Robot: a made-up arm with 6 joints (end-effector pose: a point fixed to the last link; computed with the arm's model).
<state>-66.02 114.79 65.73 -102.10 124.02 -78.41</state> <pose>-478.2 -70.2 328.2 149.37 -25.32 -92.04</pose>
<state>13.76 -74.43 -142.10 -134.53 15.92 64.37</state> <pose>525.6 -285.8 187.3 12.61 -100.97 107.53</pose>
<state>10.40 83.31 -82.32 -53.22 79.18 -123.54</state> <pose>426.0 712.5 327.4 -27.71 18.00 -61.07</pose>
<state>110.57 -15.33 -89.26 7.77 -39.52 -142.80</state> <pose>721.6 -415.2 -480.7 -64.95 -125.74 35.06</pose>
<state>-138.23 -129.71 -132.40 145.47 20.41 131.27</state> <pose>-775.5 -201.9 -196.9 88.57 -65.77 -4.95</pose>
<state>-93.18 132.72 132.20 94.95 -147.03 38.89</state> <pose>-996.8 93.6 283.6 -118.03 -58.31 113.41</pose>
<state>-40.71 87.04 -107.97 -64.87 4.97 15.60</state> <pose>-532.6 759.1 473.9 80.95 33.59 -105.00</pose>
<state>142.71 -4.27 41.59 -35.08 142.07 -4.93</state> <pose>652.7 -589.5 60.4 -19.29 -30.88 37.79</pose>
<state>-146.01 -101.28 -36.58 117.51 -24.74 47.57</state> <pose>-96.9 -504.4 -785.1 -9.80 -161.99 -5.30</pose>
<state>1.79 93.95 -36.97 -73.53 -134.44 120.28</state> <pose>-2.6 128.1 988.8 7.92 -37.10 126.18</pose>
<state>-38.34 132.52 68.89 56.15 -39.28 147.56</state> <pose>-484.3 581.4 -178.0 -113.29 10.85 -13.86</pose>
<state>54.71 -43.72 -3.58 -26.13 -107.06 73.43</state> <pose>261.9 1007.4 -553.4 -4.07 -105.48 -118.87</pose>
